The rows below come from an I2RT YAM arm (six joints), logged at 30 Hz.
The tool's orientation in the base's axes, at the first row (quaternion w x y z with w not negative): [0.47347, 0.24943, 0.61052, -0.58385]
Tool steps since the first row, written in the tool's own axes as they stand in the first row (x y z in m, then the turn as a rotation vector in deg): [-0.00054, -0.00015, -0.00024, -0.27, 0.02, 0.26]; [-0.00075, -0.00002, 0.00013, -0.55, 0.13, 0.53]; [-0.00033, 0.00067, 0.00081, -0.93, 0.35, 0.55]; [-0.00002, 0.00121, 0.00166, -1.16, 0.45, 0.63]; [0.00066, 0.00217, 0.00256, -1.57, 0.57, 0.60]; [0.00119, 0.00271, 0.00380, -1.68, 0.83, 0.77]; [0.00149, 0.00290, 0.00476, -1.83, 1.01, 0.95]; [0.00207, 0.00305, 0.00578, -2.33, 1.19, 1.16]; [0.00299, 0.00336, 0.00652, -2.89, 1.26, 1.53]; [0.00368, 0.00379, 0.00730, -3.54, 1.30, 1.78]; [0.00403, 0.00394, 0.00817, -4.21, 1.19, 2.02]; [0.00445, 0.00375, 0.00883, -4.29, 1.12, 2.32]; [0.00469, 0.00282, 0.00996, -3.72, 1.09, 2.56]
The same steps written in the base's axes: [0.00003, 0.00033, 0.00051, 0.21, -0.18, 0.26]; [0.00034, 0.00006, 0.00068, 0.50, -0.34, 0.49]; [0.00095, -0.00056, 0.00007, 0.86, -0.22, 0.71]; [0.00152, -0.00134, -0.00034, 1.06, -0.22, 0.88]; [0.00231, -0.00217, -0.00128, 1.33, -0.07, 1.17]; [0.00291, -0.00338, -0.00183, 1.65, -0.15, 1.17]; [0.00322, -0.00433, -0.00206, 1.92, -0.25, 1.23]; [0.00339, -0.00541, -0.00250, 2.35, -0.29, 1.61]; [0.00347, -0.00628, -0.00335, 2.75, -0.49, 2.11]; [0.00377, -0.00711, -0.00406, 3.14, -0.56, 2.69]; [0.00400, -0.00799, -0.00432, 3.40, -0.64, 3.36]; [0.00385, -0.00876, -0.00451, 3.46, -0.92, 3.50]; [0.00327, -0.01007, -0.00413, 3.26, -1.29, 3.05]
